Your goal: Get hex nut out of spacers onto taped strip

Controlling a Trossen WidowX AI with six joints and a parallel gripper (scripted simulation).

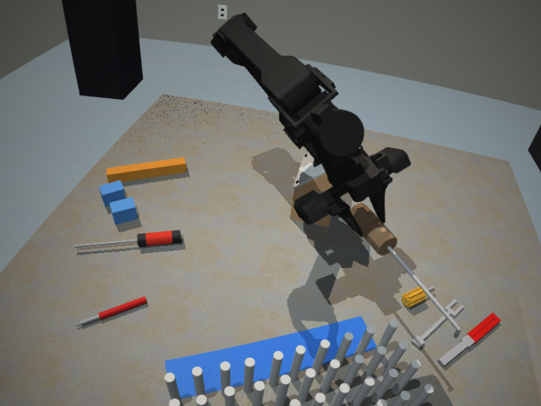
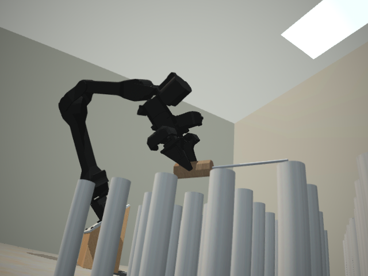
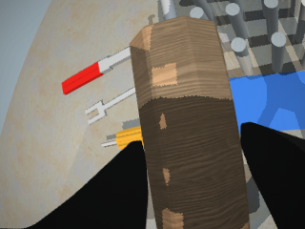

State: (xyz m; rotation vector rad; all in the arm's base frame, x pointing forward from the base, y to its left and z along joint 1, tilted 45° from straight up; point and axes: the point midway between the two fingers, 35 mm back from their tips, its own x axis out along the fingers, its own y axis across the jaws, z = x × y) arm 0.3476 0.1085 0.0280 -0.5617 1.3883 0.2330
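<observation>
The blue taped strip is 260 mm below my gripper tip, 120 mm to the right of it and 110 mm ahead of it. From my gripper tip the other things lie so: grey forked tool (260 mm below, 210 mm to the left, 20 mm behind); then red pick (480 mm to the right, 260 mm below, 110 mm ahead); then yellow stubby screwdriver (250 mm below, 170 mm to the left, 80 mm behind).
</observation>
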